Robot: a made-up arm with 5 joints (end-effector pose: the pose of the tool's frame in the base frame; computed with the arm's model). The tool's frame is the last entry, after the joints. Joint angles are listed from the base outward.
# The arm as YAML. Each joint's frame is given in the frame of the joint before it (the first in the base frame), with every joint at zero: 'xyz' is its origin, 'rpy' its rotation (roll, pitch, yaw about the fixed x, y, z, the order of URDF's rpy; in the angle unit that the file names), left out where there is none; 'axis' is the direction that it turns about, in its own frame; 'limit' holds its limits. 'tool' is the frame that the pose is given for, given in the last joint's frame.
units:
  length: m
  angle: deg
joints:
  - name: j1
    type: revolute
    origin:
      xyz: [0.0, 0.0, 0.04]
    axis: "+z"
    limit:
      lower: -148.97
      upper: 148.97
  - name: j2
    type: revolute
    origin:
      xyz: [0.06, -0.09, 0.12]
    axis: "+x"
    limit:
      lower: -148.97
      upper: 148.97
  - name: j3
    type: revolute
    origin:
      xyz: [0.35, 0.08, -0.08]
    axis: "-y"
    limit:
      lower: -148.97
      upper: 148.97
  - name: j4
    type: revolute
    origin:
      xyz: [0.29, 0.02, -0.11]
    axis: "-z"
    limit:
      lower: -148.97
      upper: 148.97
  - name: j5
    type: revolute
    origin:
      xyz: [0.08, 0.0, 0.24]
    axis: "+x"
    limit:
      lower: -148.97
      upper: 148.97
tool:
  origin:
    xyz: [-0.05, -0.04, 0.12]
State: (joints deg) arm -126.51 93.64 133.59 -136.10 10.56
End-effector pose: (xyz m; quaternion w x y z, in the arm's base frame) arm -0.0768 0.0303 0.3260 0.3843 -0.6294 0.1391 -0.6609
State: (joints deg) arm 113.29 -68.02 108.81 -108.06 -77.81
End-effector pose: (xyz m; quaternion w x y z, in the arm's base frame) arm -0.0380 0.1674 0.0815 0.6486 -0.1451 0.7182 0.2059
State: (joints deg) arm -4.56 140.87 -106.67 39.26 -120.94
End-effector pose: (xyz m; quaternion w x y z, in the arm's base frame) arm 0.4010 0.0469 0.6472 0.6280 -0.1816 -0.3361 0.6779
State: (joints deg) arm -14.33 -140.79 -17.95 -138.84 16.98
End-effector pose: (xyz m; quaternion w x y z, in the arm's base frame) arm 0.7089 -0.3849 0.0150 0.3056 -0.1212 0.9404 0.0870
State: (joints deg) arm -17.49 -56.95 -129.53 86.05 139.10
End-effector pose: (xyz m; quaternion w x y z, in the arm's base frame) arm 0.1669 -0.3517 -0.0467 0.5397 -0.3153 -0.3363 -0.7044
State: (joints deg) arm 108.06 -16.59 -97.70 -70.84 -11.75
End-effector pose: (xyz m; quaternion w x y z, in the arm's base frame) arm -0.1042 0.6195 -0.2827 0.0807 -0.3378 0.6058 0.7158
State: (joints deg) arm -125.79 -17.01 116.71 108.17 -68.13
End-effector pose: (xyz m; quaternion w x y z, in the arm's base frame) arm -0.0348 -0.0408 0.2984 0.2172 0.1013 0.3884 0.8898
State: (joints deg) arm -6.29 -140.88 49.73 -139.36 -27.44
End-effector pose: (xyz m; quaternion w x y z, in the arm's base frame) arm 0.3781 -0.0368 -0.1223 0.3274 0.3184 -0.6496 -0.6078
